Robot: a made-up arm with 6 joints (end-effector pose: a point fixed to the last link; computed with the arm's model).
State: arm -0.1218 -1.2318 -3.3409 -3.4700 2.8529 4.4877
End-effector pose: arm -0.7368 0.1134 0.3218 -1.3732 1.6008 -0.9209
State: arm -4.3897 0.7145 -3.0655 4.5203 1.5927 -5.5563
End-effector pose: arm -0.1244 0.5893 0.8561 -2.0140 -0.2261 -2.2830
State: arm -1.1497 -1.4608 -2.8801 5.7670 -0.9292 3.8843
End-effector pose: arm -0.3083 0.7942 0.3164 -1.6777 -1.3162 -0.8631
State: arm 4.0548 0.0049 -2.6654 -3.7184 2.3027 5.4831
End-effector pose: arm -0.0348 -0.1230 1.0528 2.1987 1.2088 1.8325
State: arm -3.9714 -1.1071 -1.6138 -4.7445 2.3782 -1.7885
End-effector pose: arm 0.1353 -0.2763 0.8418 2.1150 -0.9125 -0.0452
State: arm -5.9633 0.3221 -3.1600 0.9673 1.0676 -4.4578
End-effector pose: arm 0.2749 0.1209 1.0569 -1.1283 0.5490 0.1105
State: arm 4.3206 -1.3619 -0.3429 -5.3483 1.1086 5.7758
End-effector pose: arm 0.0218 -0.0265 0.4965 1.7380 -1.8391 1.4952
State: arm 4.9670 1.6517 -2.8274 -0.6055 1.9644 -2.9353
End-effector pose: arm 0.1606 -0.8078 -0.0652 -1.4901 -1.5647 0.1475
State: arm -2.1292 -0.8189 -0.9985 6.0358 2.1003 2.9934
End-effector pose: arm -0.0723 -0.0757 0.6646 -2.4174 -1.4256 -0.2260
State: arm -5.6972 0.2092 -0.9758 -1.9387 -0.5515 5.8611
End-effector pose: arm 0.3744 0.3405 0.3684 -0.0127 2.8270 1.0673
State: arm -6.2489 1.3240 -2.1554 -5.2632 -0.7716 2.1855
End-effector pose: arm 0.8392 -0.0452 0.0591 0.3309 1.7996 -0.6244
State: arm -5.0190 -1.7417 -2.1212 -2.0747 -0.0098 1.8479
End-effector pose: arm -0.2874 -0.7492 0.4982 0.6401 0.5775 -2.0012
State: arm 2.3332 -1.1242 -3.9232 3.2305 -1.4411 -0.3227
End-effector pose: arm 0.4678 -0.4995 0.3506 0.5088 -0.2350 1.9580
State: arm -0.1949 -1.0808 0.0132 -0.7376 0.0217 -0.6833
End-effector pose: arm 0.0951 0.0172 0.3780 1.8230 1.2706 0.8793
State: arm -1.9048 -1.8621 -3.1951 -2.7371 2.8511 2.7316
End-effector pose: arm 0.2083 0.6861 -0.1054 1.2266 -0.8642 0.2683
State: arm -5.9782 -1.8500 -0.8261 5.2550 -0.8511 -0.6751
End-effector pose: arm -0.4095 -0.0504 0.5520 -0.6866 0.4444 1.8270
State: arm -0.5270 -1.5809 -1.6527 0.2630 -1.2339 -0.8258
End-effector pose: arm -0.5746 0.3094 0.6086 -1.4975 -0.4064 1.7137
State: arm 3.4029 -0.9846 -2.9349 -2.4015 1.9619 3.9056
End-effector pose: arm 0.6790 0.2405 0.7005 0.0988 2.9100 1.0979
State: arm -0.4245 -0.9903 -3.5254 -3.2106 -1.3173 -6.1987
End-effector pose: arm -0.6130 0.2710 0.5787 0.0511 -0.0723 -0.3552
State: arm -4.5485 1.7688 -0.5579 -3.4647 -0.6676 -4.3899
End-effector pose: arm 0.0171 0.0622 -0.1209 -0.3112 1.7042 -2.2512
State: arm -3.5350 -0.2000 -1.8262 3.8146 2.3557 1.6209
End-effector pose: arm -0.2145 0.1477 0.9574 -1.4392 0.7335 -1.6689
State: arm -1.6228 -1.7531 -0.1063 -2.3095 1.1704 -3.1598
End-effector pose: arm -0.0282 0.0619 0.4351 -0.5574 -0.7054 1.6925
